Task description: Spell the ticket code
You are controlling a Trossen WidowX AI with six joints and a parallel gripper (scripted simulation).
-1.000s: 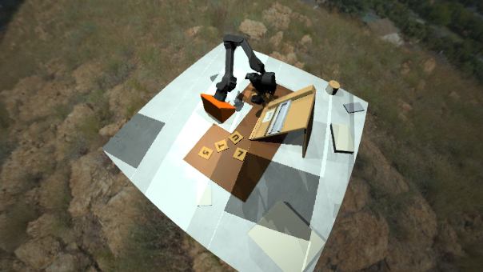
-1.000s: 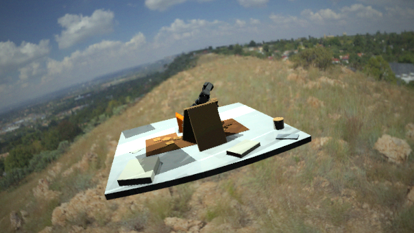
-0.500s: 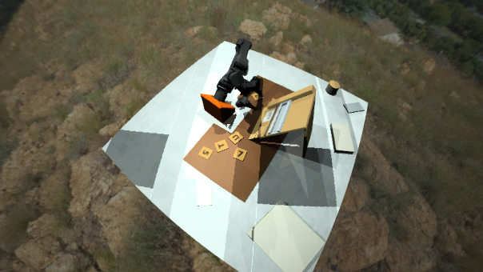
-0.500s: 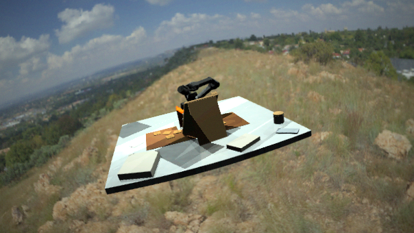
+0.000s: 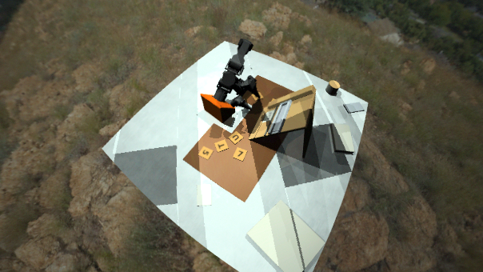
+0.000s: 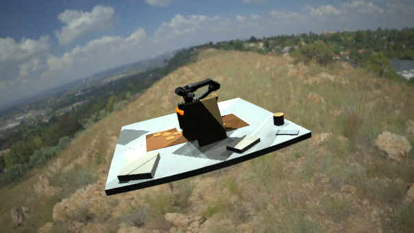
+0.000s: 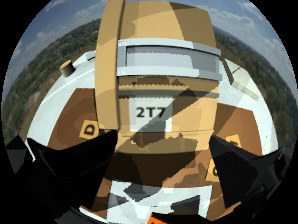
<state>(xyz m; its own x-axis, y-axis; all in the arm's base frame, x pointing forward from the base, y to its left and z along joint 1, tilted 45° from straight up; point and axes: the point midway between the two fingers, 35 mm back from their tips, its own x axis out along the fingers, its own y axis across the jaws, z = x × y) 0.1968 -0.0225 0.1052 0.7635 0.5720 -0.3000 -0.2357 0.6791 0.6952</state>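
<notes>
Right now my gripper tip is 7 cm short of the ticket, 7 cm above it and 4 cm to the right of it. Round my gripper tip: cream block: 46 cm ahead, 26 cm to the left, 14 cm below; brown mat: 15 cm below, 3 cm to the right, 2 cm behind; pale card: 48 cm to the right, 15 cm below, 11 cm ahead.
</notes>
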